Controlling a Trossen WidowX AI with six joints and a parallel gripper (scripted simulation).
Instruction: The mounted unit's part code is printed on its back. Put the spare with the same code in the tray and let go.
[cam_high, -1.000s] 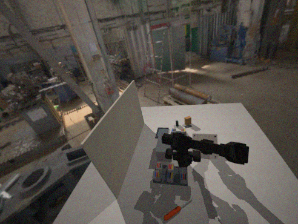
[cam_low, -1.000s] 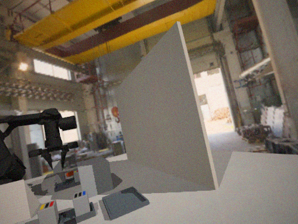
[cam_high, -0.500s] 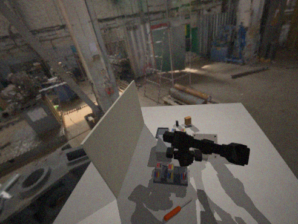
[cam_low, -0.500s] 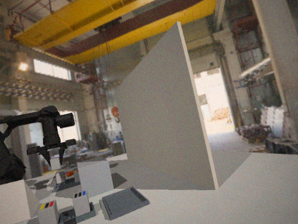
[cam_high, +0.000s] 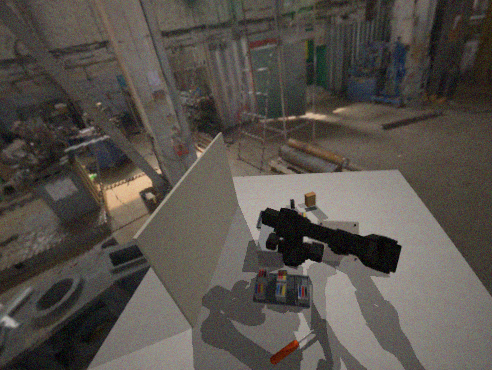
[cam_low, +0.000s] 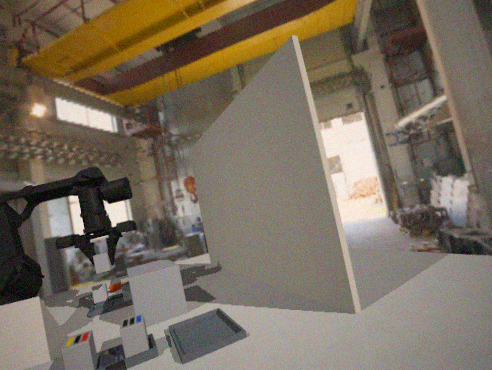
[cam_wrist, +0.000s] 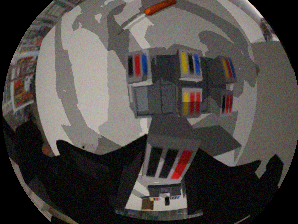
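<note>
The tray is 170 mm ahead of my gripper tip, 330 mm to the right of it and 110 mm below it. From my gripper tip the other things lie so: grey mounted unit 110 mm ahead, 110 mm to the right, 60 mm below; panel 360 mm ahead, 110 mm to the right, 110 mm above; spare 20 mm above.
</note>
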